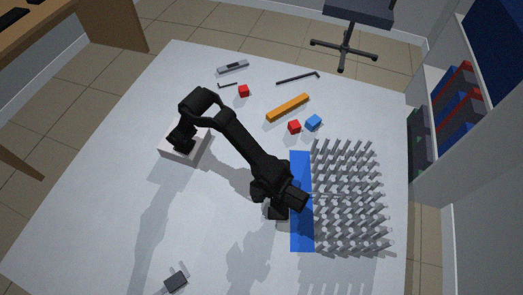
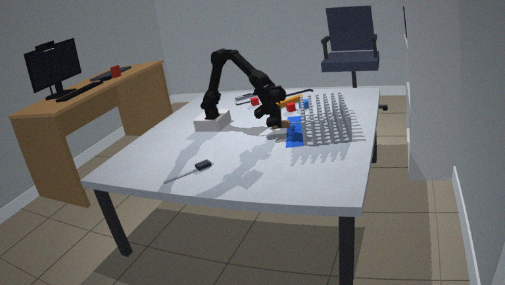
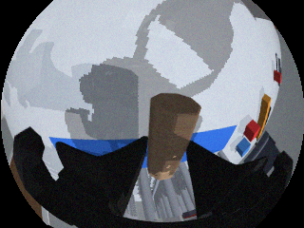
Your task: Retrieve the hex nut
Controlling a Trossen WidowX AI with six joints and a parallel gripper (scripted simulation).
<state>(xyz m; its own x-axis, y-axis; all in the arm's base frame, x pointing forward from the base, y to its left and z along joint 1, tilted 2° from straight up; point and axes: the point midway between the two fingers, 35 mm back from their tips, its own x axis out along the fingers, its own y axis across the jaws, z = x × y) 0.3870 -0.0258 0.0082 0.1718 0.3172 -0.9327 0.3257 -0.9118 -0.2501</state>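
The taped strip is 6 cm ahead of my gripper tip, 2 cm to the left of it and 4 cm below it. The rest, counted from my gripper tip: orange bar (11 cm behind, 38 cm to the left, 2 cm below); then blue cube (1 cm ahead, 34 cm to the left, 2 cm below); then wire hook tool (10 cm ahead, 4 cm to the left).
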